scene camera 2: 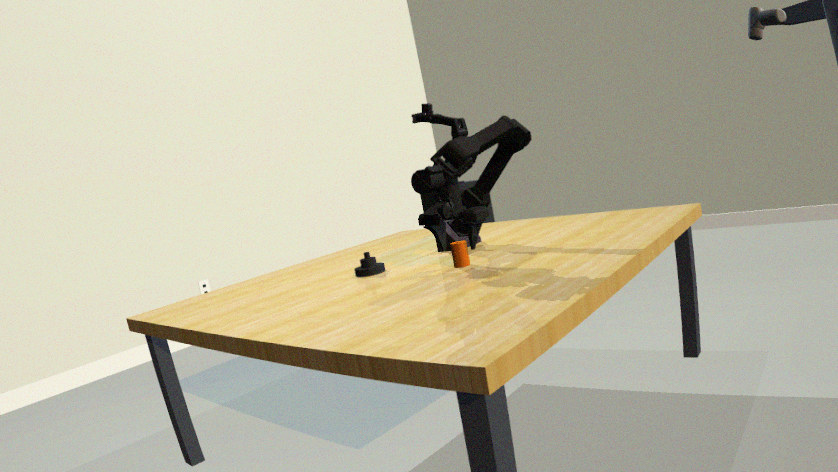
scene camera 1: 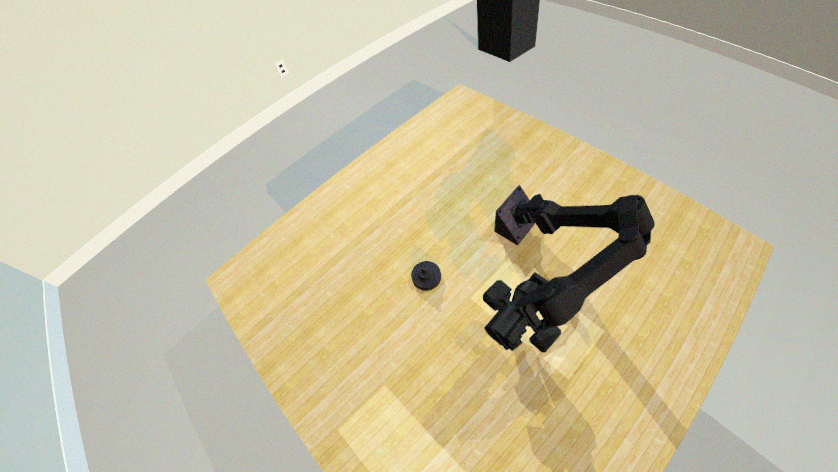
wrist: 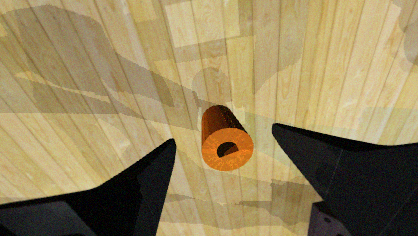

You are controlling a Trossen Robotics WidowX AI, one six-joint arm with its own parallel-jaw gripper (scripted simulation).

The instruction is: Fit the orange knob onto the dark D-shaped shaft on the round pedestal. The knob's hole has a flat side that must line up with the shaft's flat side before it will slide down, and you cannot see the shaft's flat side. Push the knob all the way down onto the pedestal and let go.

My gripper (scene camera 2: pixel 458 250) is open, with nothing in its grasp.
My gripper also shows in scene camera 1 (scene camera 1: pixel 516 325) and in the wrist view (wrist: pixel 223 135).
